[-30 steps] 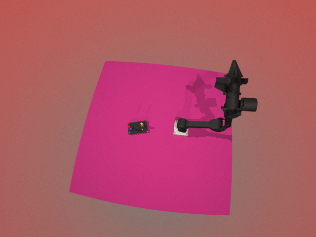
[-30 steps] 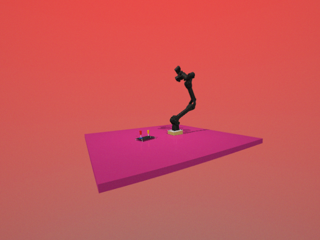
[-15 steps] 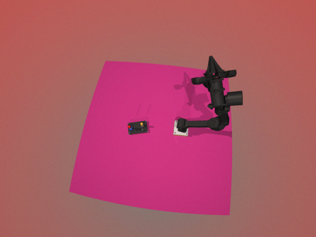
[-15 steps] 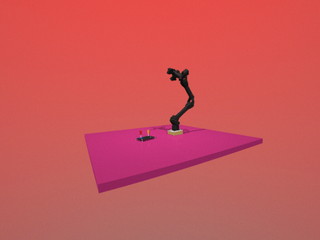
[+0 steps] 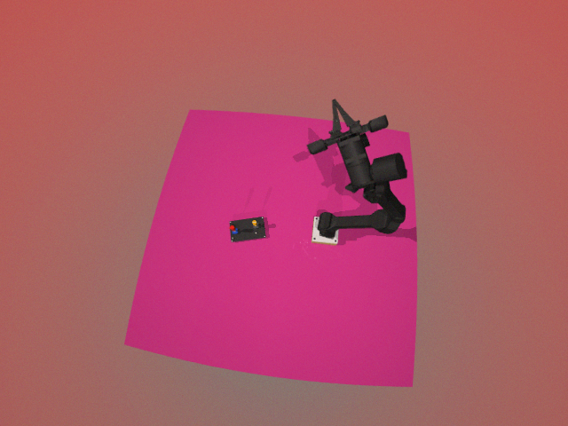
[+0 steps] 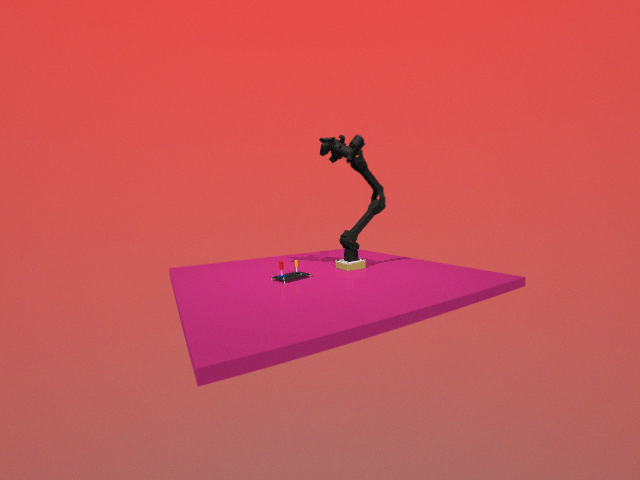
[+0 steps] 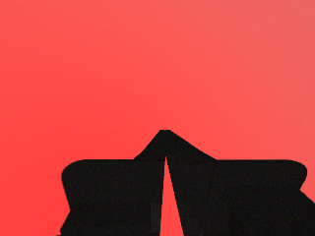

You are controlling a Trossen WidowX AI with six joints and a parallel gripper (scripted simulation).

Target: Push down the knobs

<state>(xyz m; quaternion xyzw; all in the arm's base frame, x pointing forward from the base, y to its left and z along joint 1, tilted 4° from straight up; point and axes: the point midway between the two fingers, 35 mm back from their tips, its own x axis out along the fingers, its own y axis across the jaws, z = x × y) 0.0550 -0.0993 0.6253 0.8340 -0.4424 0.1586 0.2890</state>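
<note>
My gripper tip is 61 cm above the orange knob, 20 cm short of it and 18 cm to the right of it. Also, from my gripper tip: red knob: 61 cm below, 28 cm ahead, 23 cm to the left.
</note>
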